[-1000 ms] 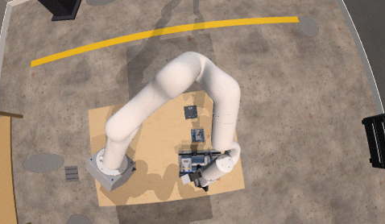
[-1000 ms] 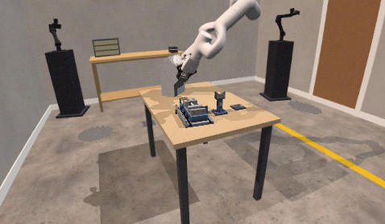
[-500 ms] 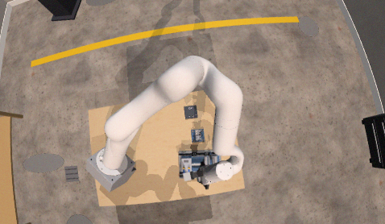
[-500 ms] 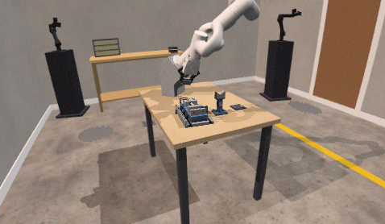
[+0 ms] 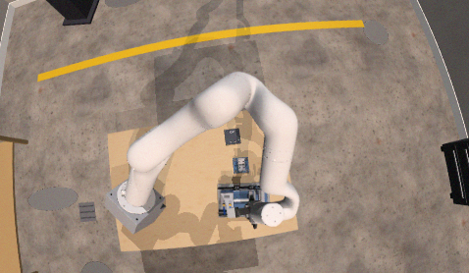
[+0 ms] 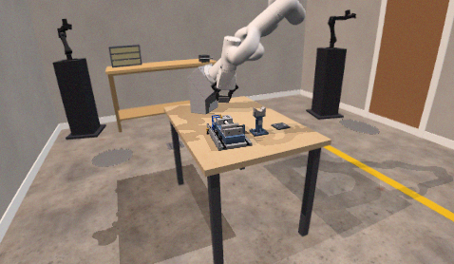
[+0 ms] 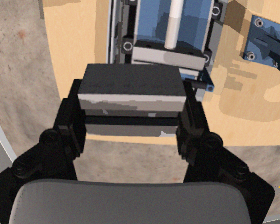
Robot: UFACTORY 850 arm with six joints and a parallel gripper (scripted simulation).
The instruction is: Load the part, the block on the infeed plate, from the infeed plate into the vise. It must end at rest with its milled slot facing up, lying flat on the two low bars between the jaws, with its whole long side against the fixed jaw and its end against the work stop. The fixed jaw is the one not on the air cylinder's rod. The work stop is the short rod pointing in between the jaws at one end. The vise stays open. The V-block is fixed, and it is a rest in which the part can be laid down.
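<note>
Right now the grey vise jaw is 10 mm ahead of my hand, 30 mm to the left of it and 180 mm below it. The rest, counted from my hand: white cylinder rod: 40 mm behind, 30 mm to the left, 180 mm below; then work stop: 40 mm ahead, 80 mm to the left, 160 mm below; then part: 10 mm below.
</note>
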